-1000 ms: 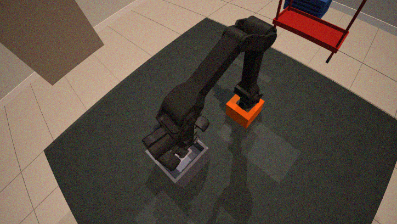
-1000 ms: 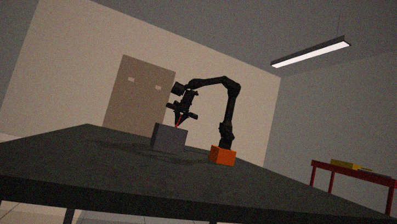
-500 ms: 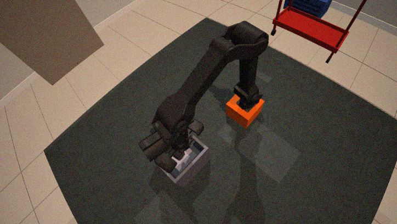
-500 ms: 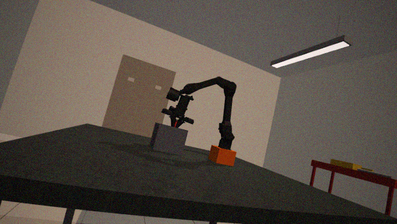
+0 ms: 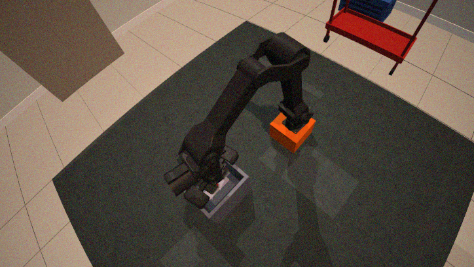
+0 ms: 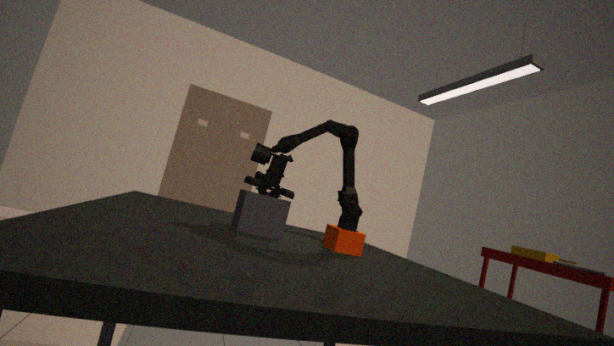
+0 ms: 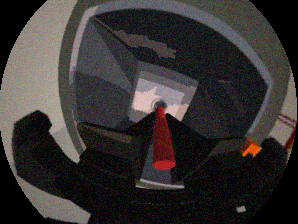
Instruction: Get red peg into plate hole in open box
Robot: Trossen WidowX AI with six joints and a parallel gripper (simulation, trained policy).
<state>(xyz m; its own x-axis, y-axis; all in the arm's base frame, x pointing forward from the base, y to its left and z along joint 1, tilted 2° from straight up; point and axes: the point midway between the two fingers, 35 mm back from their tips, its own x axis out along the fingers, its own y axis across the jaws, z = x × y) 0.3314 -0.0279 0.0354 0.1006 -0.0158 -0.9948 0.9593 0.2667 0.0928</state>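
The red peg is 2 cm above my gripper tip. Round my gripper tip: pale plate 4 cm below.
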